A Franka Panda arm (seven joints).
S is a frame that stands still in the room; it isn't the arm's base.
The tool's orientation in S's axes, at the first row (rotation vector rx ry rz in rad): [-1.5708, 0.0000, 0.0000]
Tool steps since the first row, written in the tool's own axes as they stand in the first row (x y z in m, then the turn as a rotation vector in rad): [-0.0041, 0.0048, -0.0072, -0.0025, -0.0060, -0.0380]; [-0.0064, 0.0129, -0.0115, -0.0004, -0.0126, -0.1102]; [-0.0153, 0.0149, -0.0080, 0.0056, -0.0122, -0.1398]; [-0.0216, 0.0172, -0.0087, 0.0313, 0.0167, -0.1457]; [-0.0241, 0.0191, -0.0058, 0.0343, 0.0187, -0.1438]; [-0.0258, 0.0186, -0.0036, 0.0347, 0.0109, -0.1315]
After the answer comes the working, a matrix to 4 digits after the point.
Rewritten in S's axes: [-0.0041, -0.0072, -0.0048, -0.0025, -0.0380, 0.0060]; [-0.0064, -0.0115, -0.0129, -0.0004, -0.1102, 0.0126]; [-0.0153, -0.0080, -0.0149, 0.0056, -0.1398, 0.0122]; [-0.0216, -0.0087, -0.0172, 0.0313, -0.1457, -0.0167]; [-0.0241, -0.0058, -0.0191, 0.0343, -0.1438, -0.0187]; [-0.0258, -0.0036, -0.0186, 0.0347, -0.1315, -0.0109]
The tool's axes in the first row as the columns of a matrix, in S's axes (rounded; the answer above uses it unrounded):
[1.0000, 0.0000, 0.0000]
[0.0000, 0.0000, 1.0000]
[0.0000, -1.0000, 0.0000]

